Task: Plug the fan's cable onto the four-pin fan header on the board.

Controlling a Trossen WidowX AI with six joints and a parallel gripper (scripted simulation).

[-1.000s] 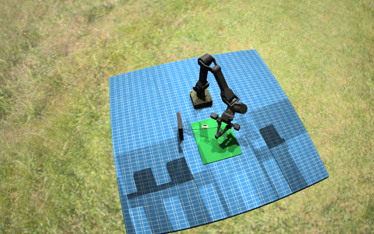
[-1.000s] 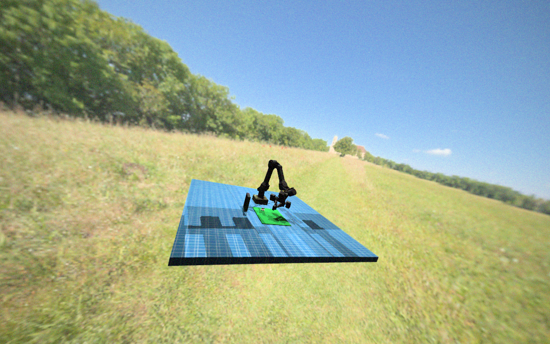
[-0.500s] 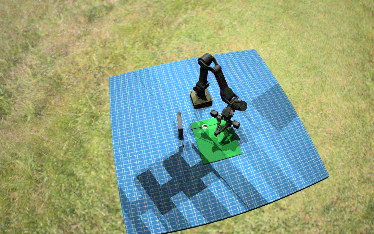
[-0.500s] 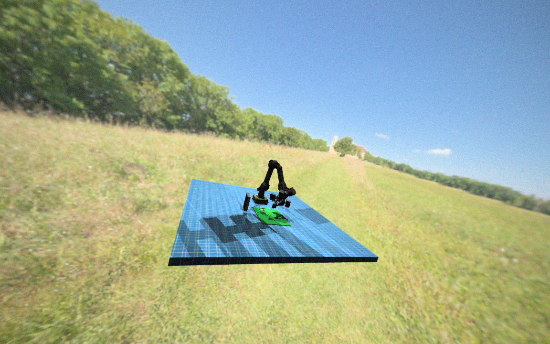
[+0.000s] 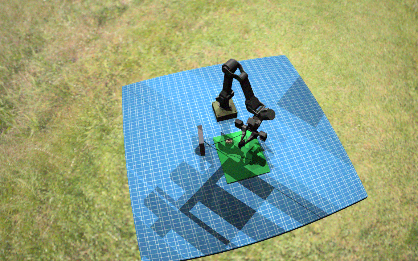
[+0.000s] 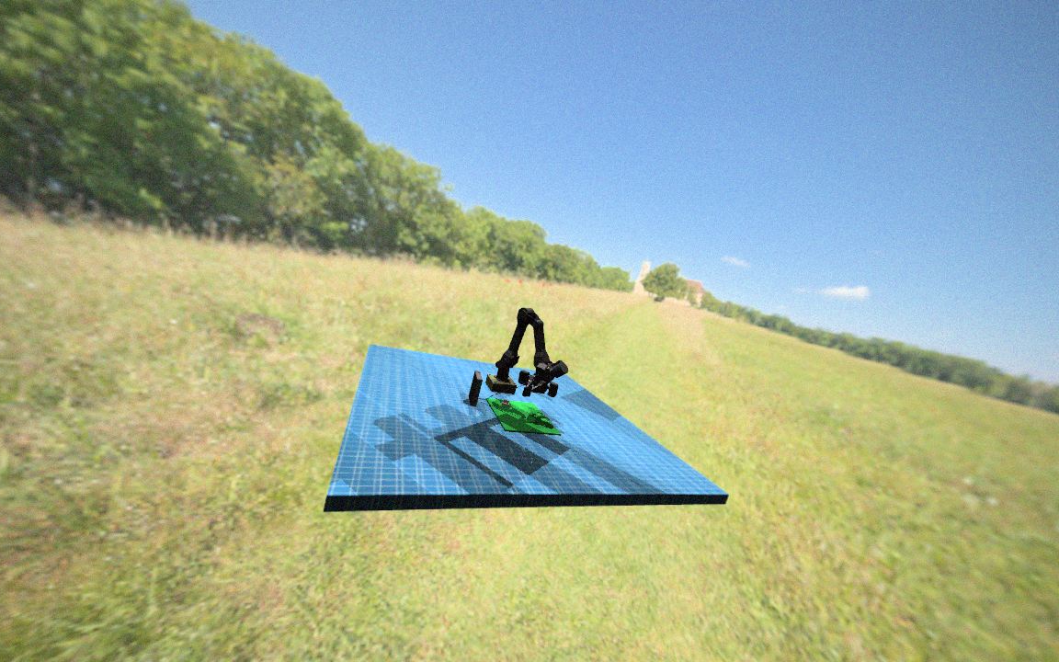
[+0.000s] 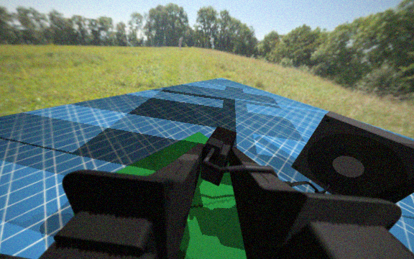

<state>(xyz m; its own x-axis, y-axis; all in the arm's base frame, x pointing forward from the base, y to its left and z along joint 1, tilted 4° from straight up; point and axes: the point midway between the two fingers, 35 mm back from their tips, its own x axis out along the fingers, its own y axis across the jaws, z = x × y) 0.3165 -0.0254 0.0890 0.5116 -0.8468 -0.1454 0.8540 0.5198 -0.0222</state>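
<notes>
My gripper tip is now 130 mm above the green board and 10 mm past it. Also, from my gripper tip: pale fan header (120 mm below, 110 mm behind, 20 mm to the right); black fan (160 mm to the right, 140 mm behind, 60 mm below); black fan plug (10 mm below).
</notes>
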